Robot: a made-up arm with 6 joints.
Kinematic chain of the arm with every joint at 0, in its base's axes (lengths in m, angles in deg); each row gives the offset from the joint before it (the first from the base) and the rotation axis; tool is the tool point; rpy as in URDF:
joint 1: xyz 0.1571 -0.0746 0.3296 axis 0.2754 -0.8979 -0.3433
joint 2: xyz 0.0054 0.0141 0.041 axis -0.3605 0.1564 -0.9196
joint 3: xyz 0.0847 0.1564 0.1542 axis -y
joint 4: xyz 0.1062 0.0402 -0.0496 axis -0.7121 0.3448 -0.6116
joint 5: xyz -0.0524 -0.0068 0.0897 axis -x
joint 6: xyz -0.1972 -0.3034 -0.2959 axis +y
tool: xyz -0.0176 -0.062 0.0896 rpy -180 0 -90
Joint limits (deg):
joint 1: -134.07..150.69
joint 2: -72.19..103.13
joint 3: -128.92..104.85
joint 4: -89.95..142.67
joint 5: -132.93..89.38
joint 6: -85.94..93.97
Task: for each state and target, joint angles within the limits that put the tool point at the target. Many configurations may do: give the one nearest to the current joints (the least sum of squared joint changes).
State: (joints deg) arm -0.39 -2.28 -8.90 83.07 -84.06 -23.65
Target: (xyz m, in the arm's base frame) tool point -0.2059 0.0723 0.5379
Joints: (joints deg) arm -9.78 -22.87 -33.66 86.05 -65.67 -28.01
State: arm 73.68 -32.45 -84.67 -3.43 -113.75 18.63
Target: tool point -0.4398 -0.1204 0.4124
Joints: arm 37.69 -66.77 -103.20 -2.57 -93.09 10.69
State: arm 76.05 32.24 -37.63 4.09 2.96 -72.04
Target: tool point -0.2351 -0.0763 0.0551
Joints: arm 109.76 15.08 -48.18 5.31 32.21 -79.82
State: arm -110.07 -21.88 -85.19 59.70 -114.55 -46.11
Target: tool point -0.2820 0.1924 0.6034
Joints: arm -100.47 -1.73 -45.13 91.01 -128.74 -44.15
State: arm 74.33 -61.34 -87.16 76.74 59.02 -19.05
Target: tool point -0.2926 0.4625 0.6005
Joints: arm 77.76 -69.22 -90.00 79.50 58.50 -17.25
